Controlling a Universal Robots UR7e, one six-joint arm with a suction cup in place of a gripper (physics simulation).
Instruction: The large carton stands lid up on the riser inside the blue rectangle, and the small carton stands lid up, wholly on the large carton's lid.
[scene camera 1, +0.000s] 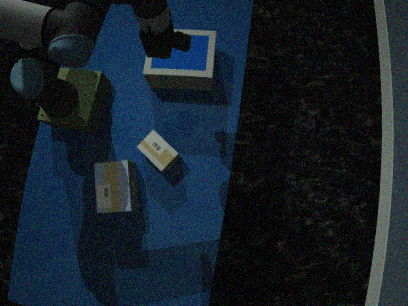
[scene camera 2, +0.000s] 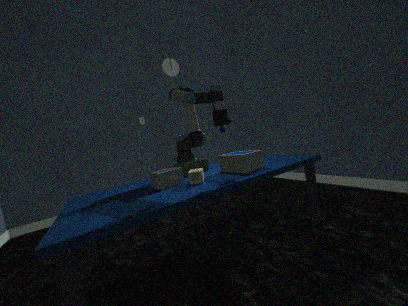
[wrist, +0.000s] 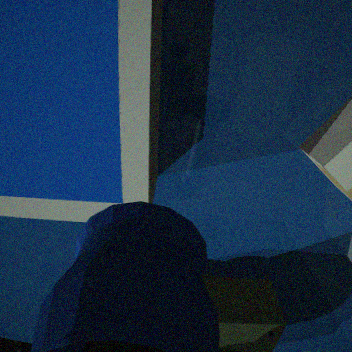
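The large carton (scene camera 1: 118, 185) (scene camera 2: 167, 178), with a tan tape stripe and label on top, stands on the table. The small carton (scene camera 1: 158, 150) (scene camera 2: 196, 176) stands turned on the table, apart from it, its label side up; part of it shows at the right edge of the wrist view (wrist: 337, 150). The riser (scene camera 1: 180, 82) (scene camera 2: 241, 163) (wrist: 135, 100) has a pale rim around the blue rectangle (scene camera 1: 192, 60) (wrist: 60, 100), with no carton on it. My suction gripper (scene camera 2: 222, 129) (wrist: 145, 270) is open and empty, above the riser; its cup is hidden in scene camera 1.
The arm stands on a yellow-green base block (scene camera 1: 91, 90) (scene camera 2: 201, 164) (wrist: 245, 300) at the table's side, beyond the large carton. The blue table (scene camera 1: 165, 230) (scene camera 2: 90, 220) has a long edge beside the riser. The arm's links hang over the base block and part of the riser.
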